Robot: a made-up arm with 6 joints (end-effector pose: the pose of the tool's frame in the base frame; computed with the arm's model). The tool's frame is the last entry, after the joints. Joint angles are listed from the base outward.
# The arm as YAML. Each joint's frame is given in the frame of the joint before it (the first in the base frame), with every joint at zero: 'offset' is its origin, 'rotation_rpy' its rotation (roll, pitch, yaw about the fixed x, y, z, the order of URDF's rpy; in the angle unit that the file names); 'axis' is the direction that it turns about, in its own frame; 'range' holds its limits. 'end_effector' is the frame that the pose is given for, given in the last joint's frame.
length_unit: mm
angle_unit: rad
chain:
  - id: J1
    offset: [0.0, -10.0, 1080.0]
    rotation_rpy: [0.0, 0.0, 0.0]
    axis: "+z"
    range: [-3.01, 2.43]
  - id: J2
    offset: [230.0, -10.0, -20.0]
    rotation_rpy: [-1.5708, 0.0, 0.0]
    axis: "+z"
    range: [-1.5, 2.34]
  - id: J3
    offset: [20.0, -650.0, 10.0]
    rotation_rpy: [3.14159, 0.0, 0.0]
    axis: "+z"
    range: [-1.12, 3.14]
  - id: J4
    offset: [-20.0, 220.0, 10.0]
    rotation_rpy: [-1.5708, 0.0, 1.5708]
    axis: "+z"
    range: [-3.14, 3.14]
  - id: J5
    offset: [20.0, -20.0, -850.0]
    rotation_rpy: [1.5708, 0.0, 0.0]
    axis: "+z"
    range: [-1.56, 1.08]
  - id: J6
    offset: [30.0, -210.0, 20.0]
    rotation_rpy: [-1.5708, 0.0, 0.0]
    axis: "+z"
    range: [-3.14, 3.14]
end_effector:
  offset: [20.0, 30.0, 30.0]
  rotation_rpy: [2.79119, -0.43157, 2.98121]
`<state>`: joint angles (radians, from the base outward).
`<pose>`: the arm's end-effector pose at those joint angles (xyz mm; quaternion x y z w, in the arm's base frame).
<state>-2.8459 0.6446 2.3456 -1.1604 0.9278 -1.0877</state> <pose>-313.7 118.2 2411.4 -0.5671 0.2324 -0.2254 0.7574</pose>
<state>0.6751 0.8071 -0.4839 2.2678 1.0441 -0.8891</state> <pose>720.1 788.9 696.7 0.7898 -0.4050 -0.3196 0.3318</pose>
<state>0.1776 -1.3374 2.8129 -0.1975 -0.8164 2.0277</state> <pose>-802.0 -176.3 373.3 0.5949 -0.3193 -0.4028 0.6180</pose>
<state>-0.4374 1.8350 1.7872 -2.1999 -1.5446 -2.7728</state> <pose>1627.3 -590.9 1082.7 -0.5121 0.3237 -0.3156 0.7303</pose>
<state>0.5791 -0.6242 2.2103 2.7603 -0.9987 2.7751</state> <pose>-943.1 -629.4 1532.4 -0.1586 -0.8653 0.2227 0.4201</pose>
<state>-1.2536 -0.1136 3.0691 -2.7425 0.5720 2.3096</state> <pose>-261.9 749.5 1569.2 -0.4619 -0.1322 -0.3020 0.8234</pose>
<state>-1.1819 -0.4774 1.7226 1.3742 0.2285 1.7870</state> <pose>-284.9 793.2 2308.4 -0.4284 0.2511 0.7923 0.3545</pose>
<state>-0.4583 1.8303 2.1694 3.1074 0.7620 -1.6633</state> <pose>1558.7 -713.1 1213.9 -0.2784 0.8935 -0.3245 0.1369</pose>
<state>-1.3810 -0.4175 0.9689 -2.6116 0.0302 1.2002</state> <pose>-20.4 -1.9 2688.7 -0.0870 0.1910 0.1500 0.9661</pose>
